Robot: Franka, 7 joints.
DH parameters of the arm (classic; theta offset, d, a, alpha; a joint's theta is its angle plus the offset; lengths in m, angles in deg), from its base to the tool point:
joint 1: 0 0.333 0 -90
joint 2: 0 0 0 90
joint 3: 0 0.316 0.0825 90
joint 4: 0 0 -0.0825 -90
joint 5: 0 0.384 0 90
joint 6: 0 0 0.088 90
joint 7: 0 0.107 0 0
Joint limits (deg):
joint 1: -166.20..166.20
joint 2: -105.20..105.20
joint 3: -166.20..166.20
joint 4: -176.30..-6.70
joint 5: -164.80..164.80
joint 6: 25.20..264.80
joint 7: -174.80..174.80
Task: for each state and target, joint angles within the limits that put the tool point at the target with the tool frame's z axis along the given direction. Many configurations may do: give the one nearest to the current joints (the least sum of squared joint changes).
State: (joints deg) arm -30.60 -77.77 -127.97 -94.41 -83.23 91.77 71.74
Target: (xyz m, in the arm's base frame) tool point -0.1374 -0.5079 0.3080 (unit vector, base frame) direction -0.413 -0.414 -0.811
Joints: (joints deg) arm -8.09 -66.78 -87.57 -133.28 -108.19 108.14 71.74
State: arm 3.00 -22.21 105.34 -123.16 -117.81 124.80 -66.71
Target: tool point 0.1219 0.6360 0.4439 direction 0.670 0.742 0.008
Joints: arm -42.04 -29.82 110.09 -102.81 -121.63 155.89 -66.71
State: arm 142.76 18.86 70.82 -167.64 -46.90 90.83 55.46
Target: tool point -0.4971 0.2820 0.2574 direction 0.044 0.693 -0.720
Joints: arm 111.35 24.06 43.25 -121.45 -81.78 125.24 55.46
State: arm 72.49 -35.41 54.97 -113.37 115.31 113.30 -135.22
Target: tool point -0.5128 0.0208 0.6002 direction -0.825 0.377 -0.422
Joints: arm 81.71 -77.85 62.21 -122.23 92.87 133.60 -135.22
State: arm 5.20 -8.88 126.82 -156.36 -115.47 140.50 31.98
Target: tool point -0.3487 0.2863 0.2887 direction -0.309 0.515 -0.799
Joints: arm 3.65 -1.87 127.02 -142.74 -93.95 175.36 31.98
